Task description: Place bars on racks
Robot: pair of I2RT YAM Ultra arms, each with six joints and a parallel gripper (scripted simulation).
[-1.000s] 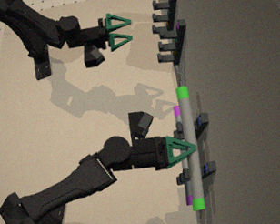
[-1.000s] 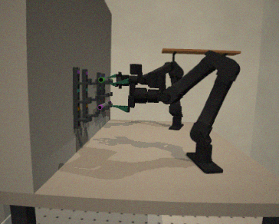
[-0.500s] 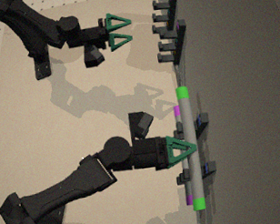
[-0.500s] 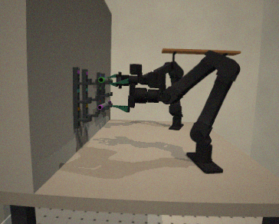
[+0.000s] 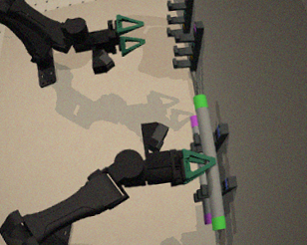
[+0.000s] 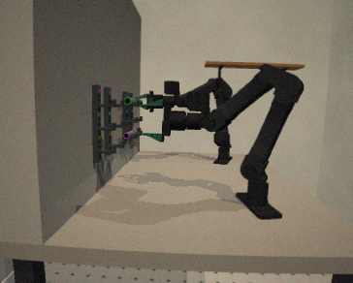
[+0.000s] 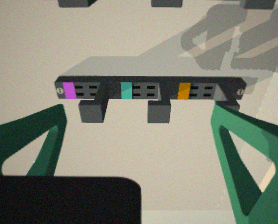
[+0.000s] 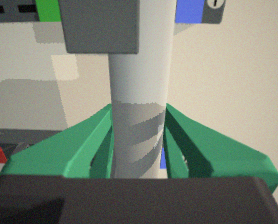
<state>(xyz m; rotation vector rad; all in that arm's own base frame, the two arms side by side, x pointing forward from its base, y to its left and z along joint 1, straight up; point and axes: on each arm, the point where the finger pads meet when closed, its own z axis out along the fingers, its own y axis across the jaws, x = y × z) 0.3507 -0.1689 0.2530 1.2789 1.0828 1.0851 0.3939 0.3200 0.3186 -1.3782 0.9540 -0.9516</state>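
Right now the green-ended bar is right at my right hand. From my right hand the other things lie so: magenta-ended bar (10 mm to the left, 150 mm below); dark wall (110 mm ahead, 200 mm to the left, 110 mm above).
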